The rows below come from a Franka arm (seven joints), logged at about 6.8 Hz.
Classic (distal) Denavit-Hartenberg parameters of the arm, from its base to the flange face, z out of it. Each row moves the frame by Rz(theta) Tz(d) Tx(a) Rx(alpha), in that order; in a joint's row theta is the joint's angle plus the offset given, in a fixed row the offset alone. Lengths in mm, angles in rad.
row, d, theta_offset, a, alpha
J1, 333, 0, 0, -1.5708
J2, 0, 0, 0, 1.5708
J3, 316, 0, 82.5, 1.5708
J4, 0, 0, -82.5, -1.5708
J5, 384, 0, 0, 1.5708
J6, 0, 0, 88, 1.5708
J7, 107, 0, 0, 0
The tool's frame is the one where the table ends.
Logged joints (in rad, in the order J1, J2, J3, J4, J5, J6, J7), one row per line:
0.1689, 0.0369, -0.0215, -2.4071, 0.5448, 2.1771, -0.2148
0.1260, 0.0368, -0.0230, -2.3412, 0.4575, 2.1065, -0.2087
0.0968, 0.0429, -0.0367, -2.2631, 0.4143, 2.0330, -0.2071
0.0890, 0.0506, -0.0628, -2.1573, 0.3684, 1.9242, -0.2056
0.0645, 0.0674, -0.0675, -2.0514, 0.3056, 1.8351, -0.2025
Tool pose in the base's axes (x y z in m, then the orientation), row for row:
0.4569, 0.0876, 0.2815, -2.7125, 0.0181, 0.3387
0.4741, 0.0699, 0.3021, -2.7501, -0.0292, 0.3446
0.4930, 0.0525, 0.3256, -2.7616, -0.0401, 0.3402
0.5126, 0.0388, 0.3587, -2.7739, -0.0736, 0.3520
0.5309, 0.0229, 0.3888, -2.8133, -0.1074, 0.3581
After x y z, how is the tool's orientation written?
As a rotation vector, in radians.
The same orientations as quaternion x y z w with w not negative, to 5 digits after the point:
-0.97170, 0.00648, 0.12133, 0.20257
-0.97527, -0.01036, 0.12221, 0.18386
-0.97646, -0.01418, 0.12029, 0.17845
-0.97703, -0.02592, 0.12398, 0.17139
-0.97989, -0.03741, 0.12473, 0.15120

